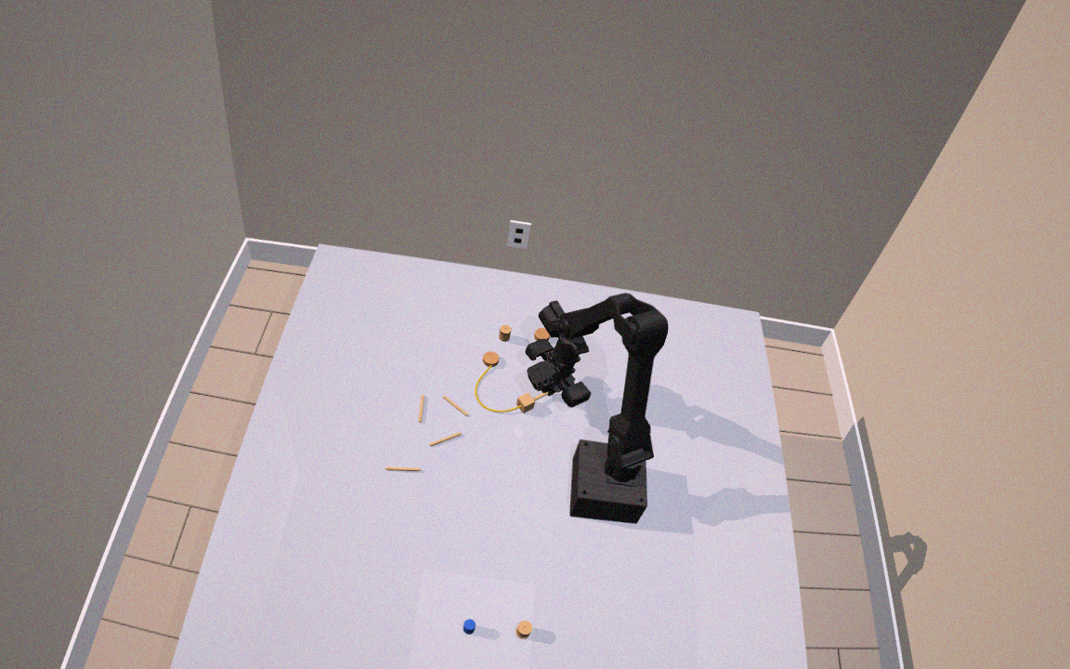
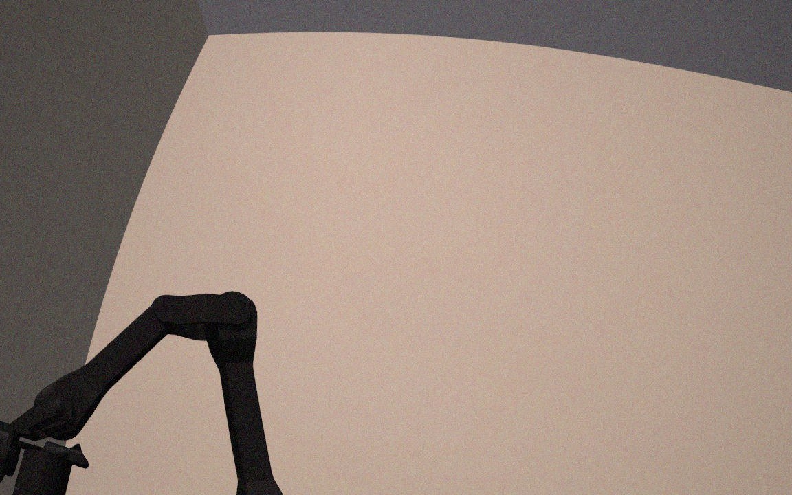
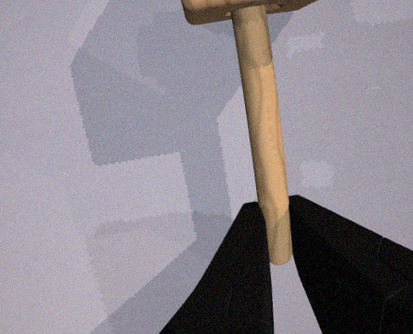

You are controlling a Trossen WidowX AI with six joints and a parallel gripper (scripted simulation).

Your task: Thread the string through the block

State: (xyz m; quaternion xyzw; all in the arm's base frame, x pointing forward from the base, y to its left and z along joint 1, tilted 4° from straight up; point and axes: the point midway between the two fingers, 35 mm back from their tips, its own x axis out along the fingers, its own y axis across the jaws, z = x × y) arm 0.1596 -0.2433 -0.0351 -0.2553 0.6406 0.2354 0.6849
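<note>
Now: the wooden block 5 cm ahead of my gripper tip, 4 cm to the left of it and 1 cm above it. From my gripper tip the other things lie so: thin wooden stick (3 cm to the left, 3 cm ahead, 1 cm above); then blue peg (61 cm to the left, 11 cm ahead, 1 cm above); then round wooden button (15 cm ahead, 8 cm to the right).
</note>
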